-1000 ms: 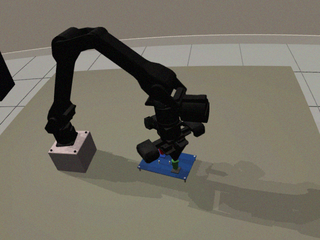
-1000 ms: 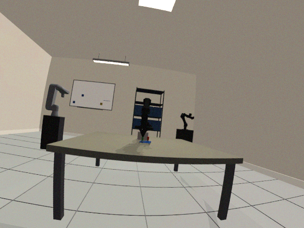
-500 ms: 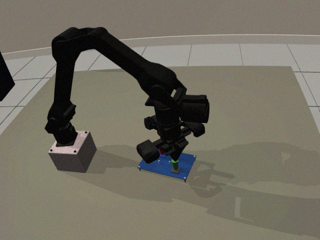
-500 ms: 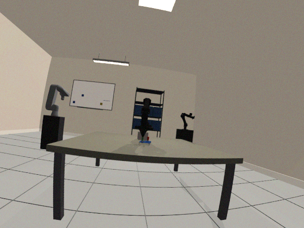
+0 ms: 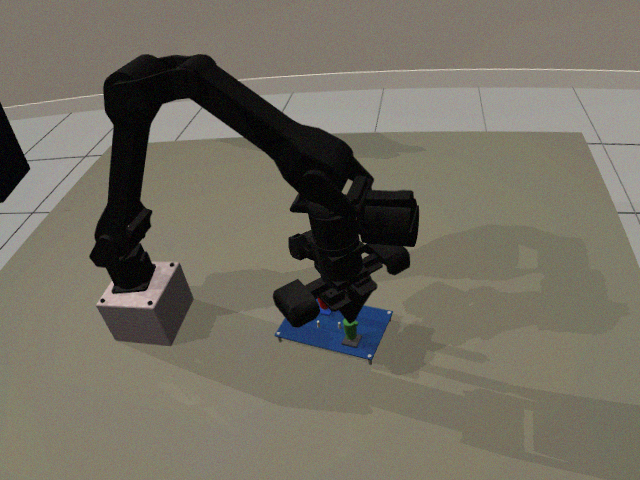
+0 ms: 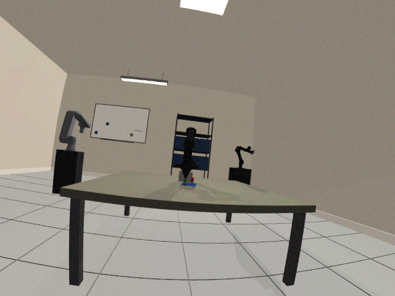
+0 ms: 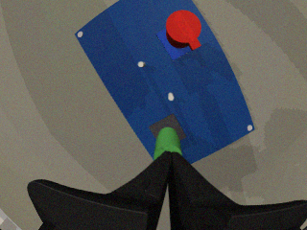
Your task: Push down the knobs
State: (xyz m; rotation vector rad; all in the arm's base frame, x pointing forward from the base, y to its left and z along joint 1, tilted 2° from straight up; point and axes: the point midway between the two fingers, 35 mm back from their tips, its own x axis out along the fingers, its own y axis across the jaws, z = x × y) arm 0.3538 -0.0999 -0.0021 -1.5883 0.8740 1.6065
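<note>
Right now the green knob is 10 mm below my gripper tip. From my gripper tip the other things lie so: red knob (40 mm behind, 60 mm to the left, 10 mm below).
</note>
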